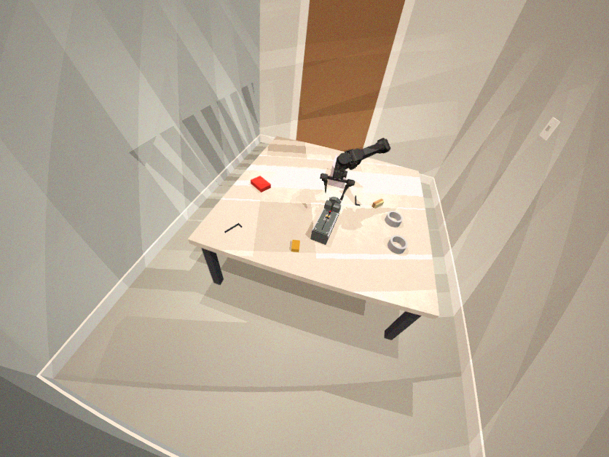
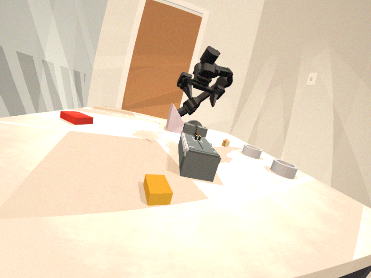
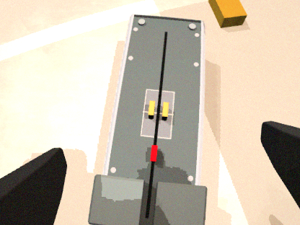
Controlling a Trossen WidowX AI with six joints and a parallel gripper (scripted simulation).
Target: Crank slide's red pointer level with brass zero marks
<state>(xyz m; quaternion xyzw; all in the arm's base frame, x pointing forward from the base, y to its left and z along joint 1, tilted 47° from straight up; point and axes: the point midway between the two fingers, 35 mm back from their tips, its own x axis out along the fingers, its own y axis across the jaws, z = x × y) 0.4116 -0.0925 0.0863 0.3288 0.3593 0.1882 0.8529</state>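
My gripper tip is now 12 cm past the dark brown crank handle, 10 cm above it and 5 cm to the right of it. The rest, counted from my gripper tip: red pointer: 12 cm below, 1 cm ahead; yellow block: 25 cm ahead, 18 cm below, 13 cm to the right; tan block: 30 cm to the left, 26 cm behind, 18 cm below.
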